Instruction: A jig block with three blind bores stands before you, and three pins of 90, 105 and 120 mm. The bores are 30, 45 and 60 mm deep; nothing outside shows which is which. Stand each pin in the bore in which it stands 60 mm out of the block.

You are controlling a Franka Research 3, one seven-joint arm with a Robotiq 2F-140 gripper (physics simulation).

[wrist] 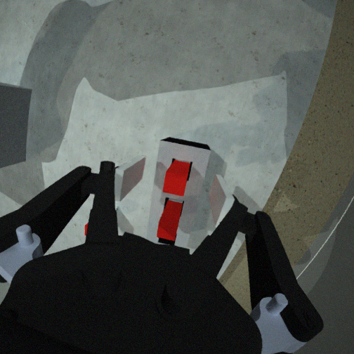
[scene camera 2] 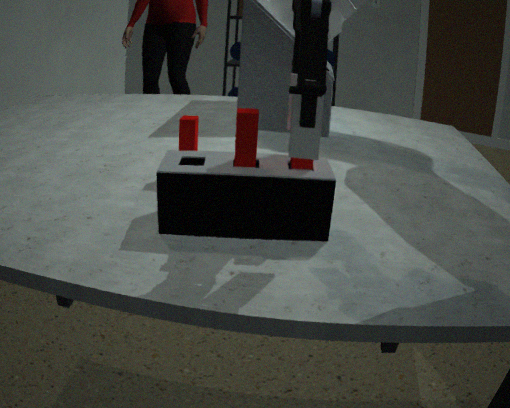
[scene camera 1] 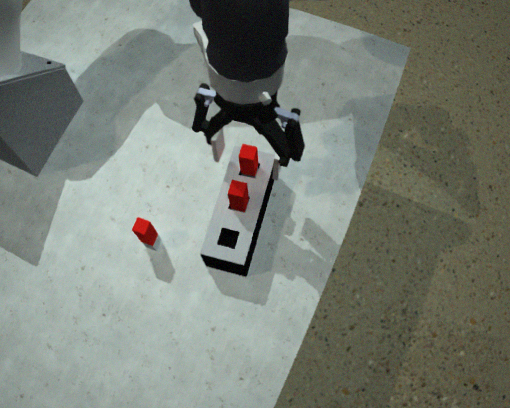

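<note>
The jig block [scene camera 1: 232, 220] [scene camera 2: 245, 205] [wrist: 186, 150] has a pin in each of two bores. One red pin [scene camera 1: 248, 160] [scene camera 2: 301, 164] [wrist: 177, 178] stands in the end bore nearest the arm; a finger mostly hides it in scene camera 2. Another red pin [scene camera 1: 238, 196] [scene camera 2: 247, 137] [wrist: 170, 220] stands upright in the middle bore. The other end bore [scene camera 1: 228, 238] [scene camera 2: 192, 161] is empty. A third red pin [scene camera 1: 145, 231] [scene camera 2: 188, 133] [wrist: 86, 229] stands on the table beside the block. My gripper [scene camera 1: 246, 158] [scene camera 2: 304, 150] [wrist: 177, 176] is open, its fingers apart on either side of the end pin, touching nothing visible.
The grey robot pedestal [scene camera 1: 42, 115] [scene camera 2: 265, 80] [wrist: 14, 125] stands on the table behind the block. The table edge [scene camera 2: 210, 311] lies on the block's side away from the loose pin. A person [scene camera 2: 170, 45] in red stands in the background.
</note>
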